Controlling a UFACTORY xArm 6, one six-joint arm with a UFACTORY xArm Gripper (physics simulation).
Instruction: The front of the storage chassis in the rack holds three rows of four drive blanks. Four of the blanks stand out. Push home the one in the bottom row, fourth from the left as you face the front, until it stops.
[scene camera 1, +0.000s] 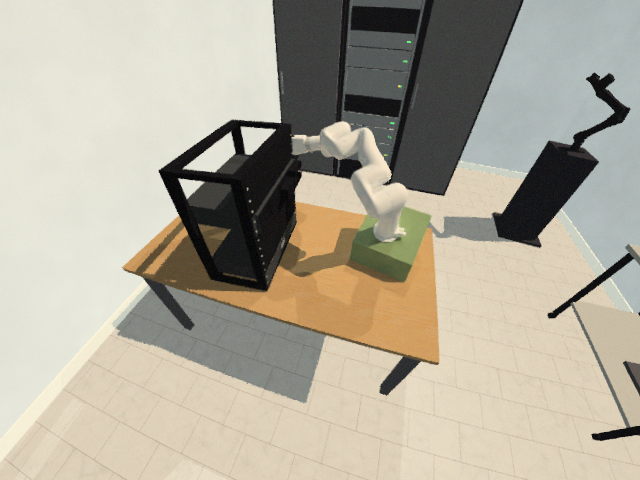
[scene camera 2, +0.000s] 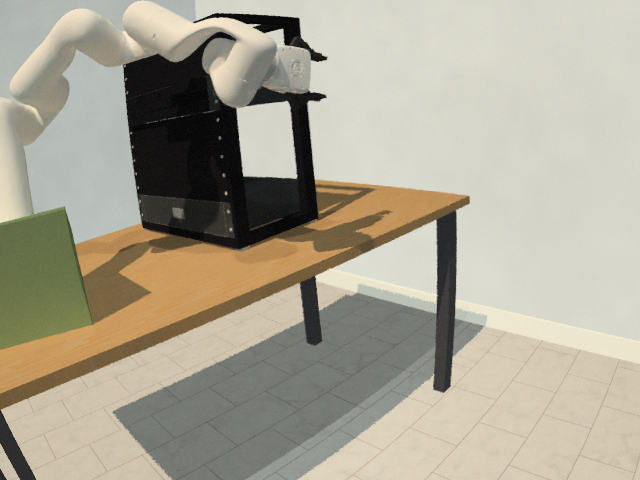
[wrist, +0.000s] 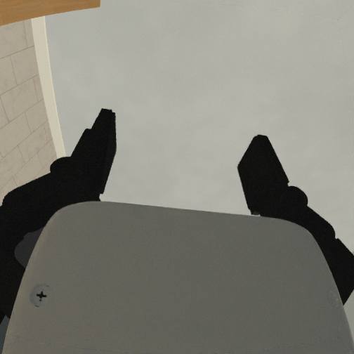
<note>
In view: my gripper (scene camera 2: 322, 78) and a black rack (scene camera 2: 188, 171).
The black rack is seen too in scene camera 1 (scene camera 1: 253, 195). My gripper is seen too in the wrist view (wrist: 183, 140). The wrist view does not show the black rack: it is out of frame.
</note>
